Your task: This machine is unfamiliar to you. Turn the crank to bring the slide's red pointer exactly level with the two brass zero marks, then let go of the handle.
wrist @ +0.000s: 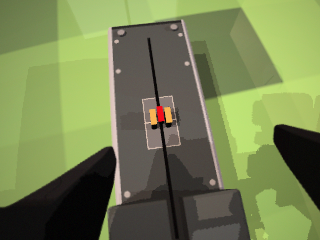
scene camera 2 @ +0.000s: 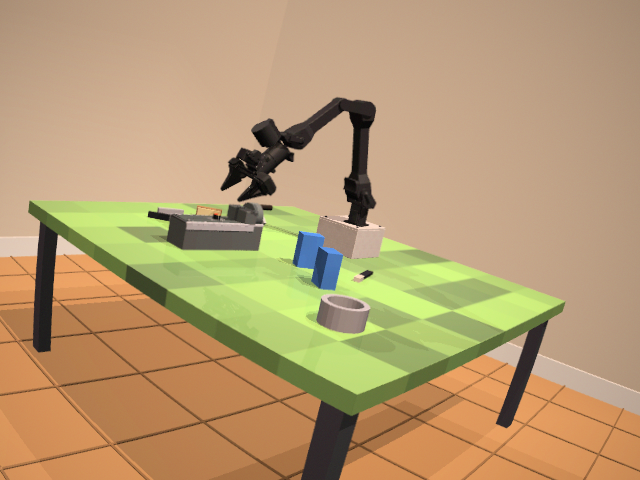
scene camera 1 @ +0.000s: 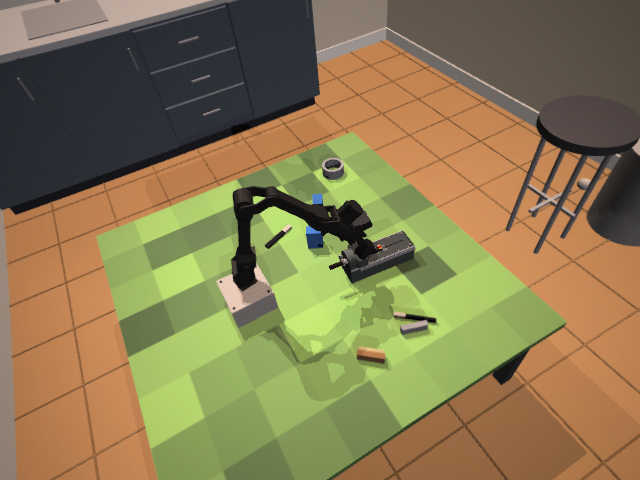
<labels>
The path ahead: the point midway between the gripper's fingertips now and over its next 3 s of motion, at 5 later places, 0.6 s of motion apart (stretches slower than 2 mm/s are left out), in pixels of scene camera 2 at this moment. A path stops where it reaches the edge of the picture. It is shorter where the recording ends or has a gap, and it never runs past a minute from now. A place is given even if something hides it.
My gripper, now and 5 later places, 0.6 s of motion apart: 229,195; 232,185; 252,174; 263,187; 260,199; 258,209
</labels>
